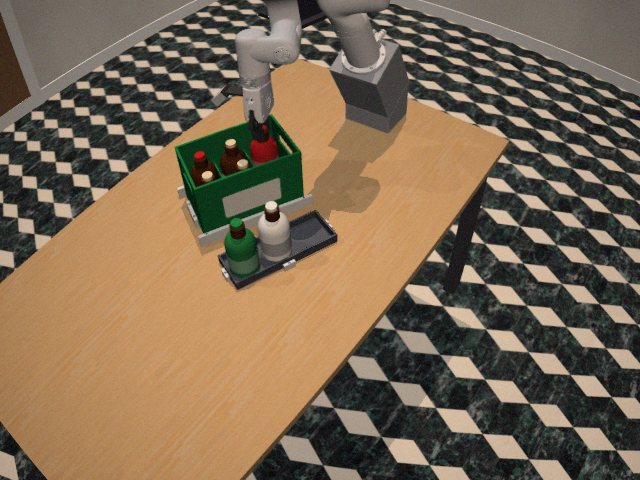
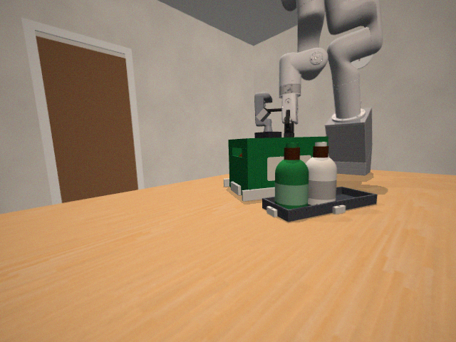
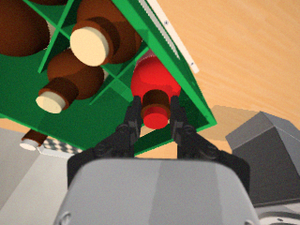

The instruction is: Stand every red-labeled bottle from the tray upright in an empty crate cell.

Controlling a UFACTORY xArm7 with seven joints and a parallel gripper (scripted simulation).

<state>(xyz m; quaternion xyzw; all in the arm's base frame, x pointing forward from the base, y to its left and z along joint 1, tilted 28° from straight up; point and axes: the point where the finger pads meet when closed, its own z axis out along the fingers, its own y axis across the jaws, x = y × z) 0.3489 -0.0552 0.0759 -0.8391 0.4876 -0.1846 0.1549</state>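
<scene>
Now: the red-labeled bottle 7 cm below my hand. Round my hand: green crate (10 cm ahead, 9 cm below, 1 cm to the left); tray (22 cm to the left, 16 cm below, 16 cm ahead); white bottle (21 cm to the left, 16 cm ahead, 9 cm below).
</scene>
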